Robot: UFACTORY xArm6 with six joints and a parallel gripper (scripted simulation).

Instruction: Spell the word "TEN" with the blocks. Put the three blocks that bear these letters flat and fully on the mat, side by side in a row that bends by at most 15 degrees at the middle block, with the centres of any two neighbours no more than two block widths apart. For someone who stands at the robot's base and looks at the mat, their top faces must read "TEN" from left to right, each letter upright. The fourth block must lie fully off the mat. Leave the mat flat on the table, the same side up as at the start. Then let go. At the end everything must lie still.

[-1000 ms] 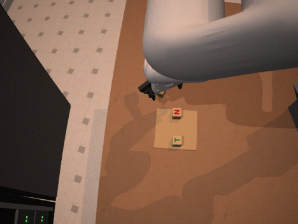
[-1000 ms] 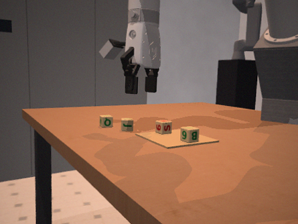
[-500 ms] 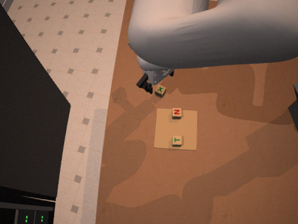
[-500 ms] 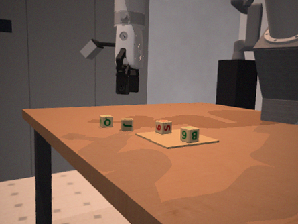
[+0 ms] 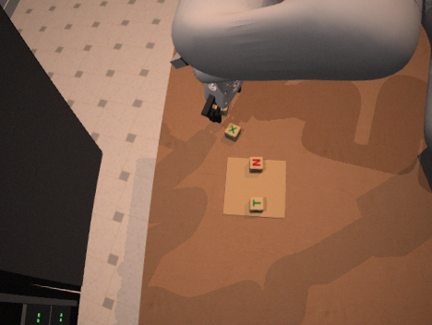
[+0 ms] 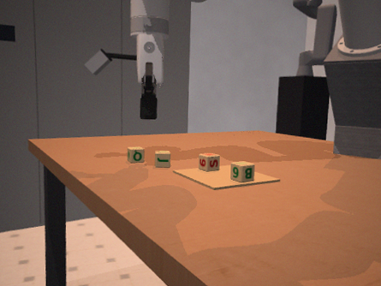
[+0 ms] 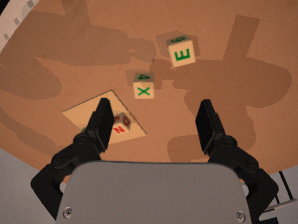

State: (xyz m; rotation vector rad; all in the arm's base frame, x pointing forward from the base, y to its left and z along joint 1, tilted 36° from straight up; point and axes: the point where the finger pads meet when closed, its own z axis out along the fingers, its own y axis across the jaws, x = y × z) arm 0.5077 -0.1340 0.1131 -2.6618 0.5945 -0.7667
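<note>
The E block lies 9 cm below my hand, 4 cm to the right of it and 1 cm ahead of it. From my hand the other things lie so: tan mat 15 cm to the left, 11 cm below, 9 cm behind; X block 9 cm below, 3 cm to the left, 2 cm behind; T block 20 cm to the left, 10 cm behind, 9 cm below.
</note>
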